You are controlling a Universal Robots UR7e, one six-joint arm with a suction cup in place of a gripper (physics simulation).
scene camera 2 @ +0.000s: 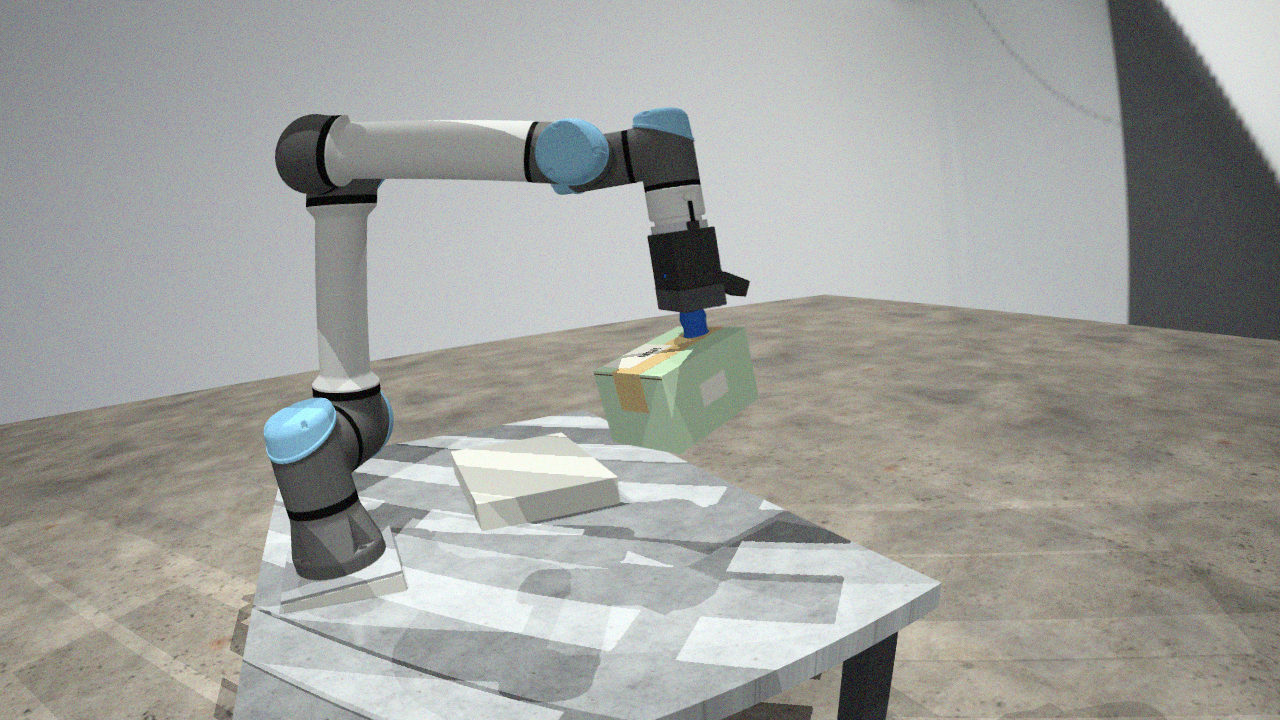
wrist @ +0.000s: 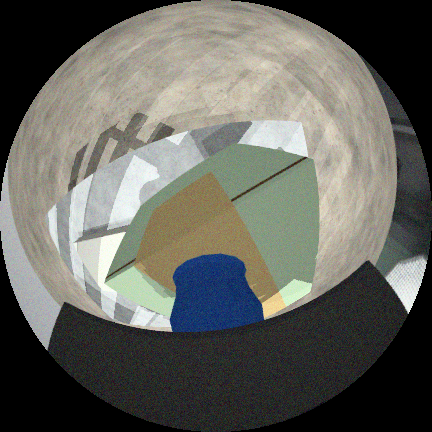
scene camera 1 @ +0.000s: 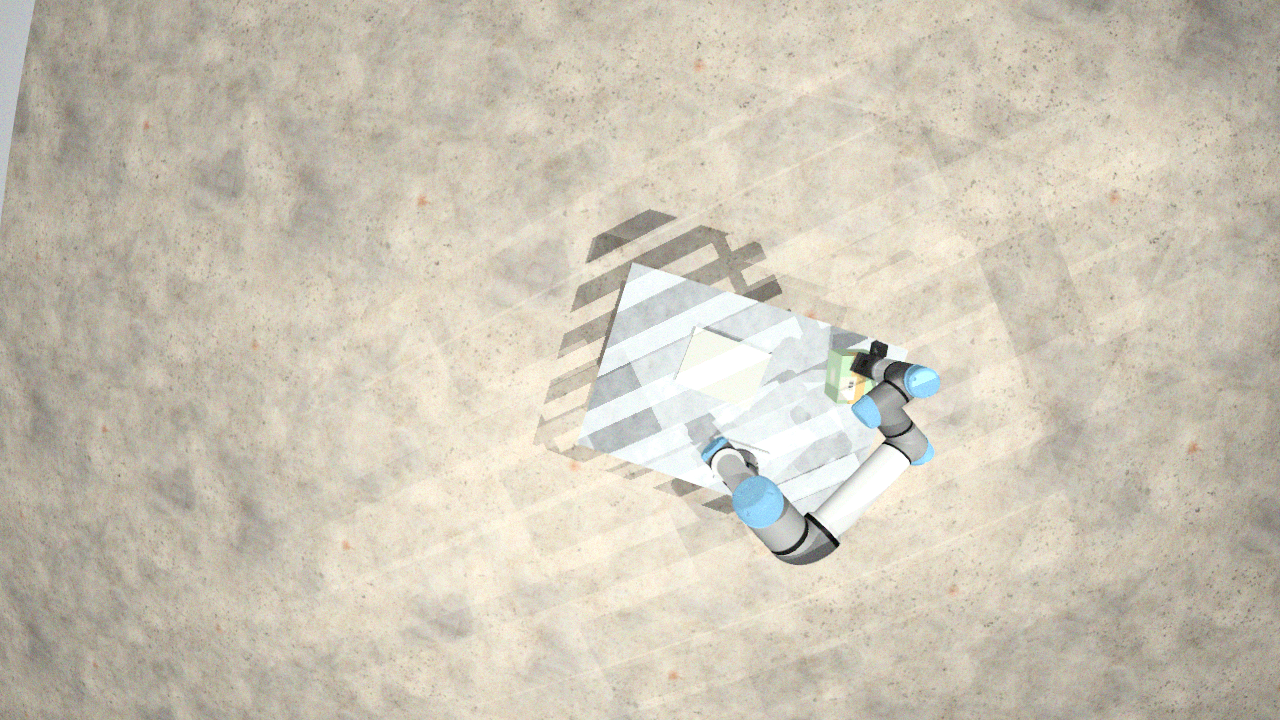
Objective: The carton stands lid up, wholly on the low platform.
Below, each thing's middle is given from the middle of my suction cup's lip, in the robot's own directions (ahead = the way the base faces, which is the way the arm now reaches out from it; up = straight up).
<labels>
My suction cup is now 4 cm past the pale green carton (scene camera 2: 668,394), 2 cm to the left of it and 7 cm above it. The rest, counted from my suction cup: low cream platform (scene camera 2: 511,483) 19 cm behind, 35 cm to the left, 28 cm below.
</labels>
